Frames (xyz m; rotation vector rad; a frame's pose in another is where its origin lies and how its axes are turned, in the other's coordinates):
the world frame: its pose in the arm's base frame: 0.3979 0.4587 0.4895 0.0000 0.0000 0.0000
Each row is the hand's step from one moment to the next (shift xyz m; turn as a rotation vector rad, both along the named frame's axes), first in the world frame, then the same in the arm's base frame.
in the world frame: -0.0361 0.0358 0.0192 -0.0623 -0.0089 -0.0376
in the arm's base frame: -0.0361 0.0358 0.0192 -0.0623 -0.0089 -0.0376
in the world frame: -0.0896 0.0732 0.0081 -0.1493 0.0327 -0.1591
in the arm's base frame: -0.0896 0.0732 0.0081 -0.1493 0.0327 -0.1591
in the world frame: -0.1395 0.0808 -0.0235 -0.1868 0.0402 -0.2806
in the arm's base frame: -0.1395 0.0808 -0.0235 -0.1868 0.0402 -0.2806
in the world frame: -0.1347 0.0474 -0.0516 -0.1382 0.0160 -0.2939
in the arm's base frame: -0.1347 0.0474 -0.0516 -0.1382 0.0160 -0.2939
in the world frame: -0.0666 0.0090 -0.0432 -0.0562 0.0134 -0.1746
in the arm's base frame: -0.0666 0.0090 -0.0432 -0.0562 0.0134 -0.1746
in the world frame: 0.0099 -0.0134 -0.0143 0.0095 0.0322 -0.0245
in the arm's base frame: 0.0099 -0.0134 -0.0143 0.0095 0.0322 -0.0245
